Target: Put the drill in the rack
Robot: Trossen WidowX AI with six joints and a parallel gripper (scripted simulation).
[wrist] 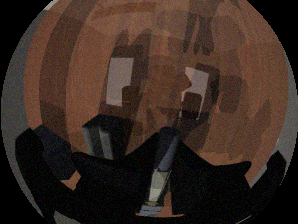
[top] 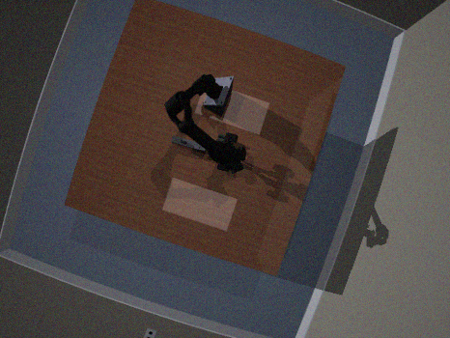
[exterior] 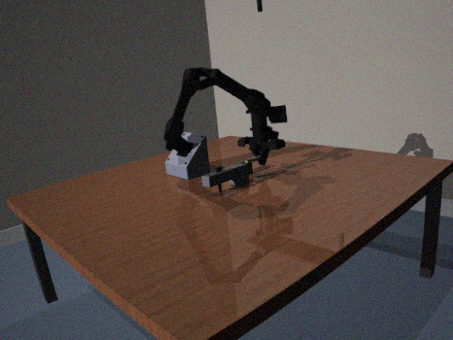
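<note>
The drill is 4 cm to the right of my gripper tip and 3 cm above it. Also, from my gripper tip: dark key 23 cm to the right, 3 cm ahead, 2 cm above; grey rack 7 cm behind, 4 cm to the right, 1 cm below.
</note>
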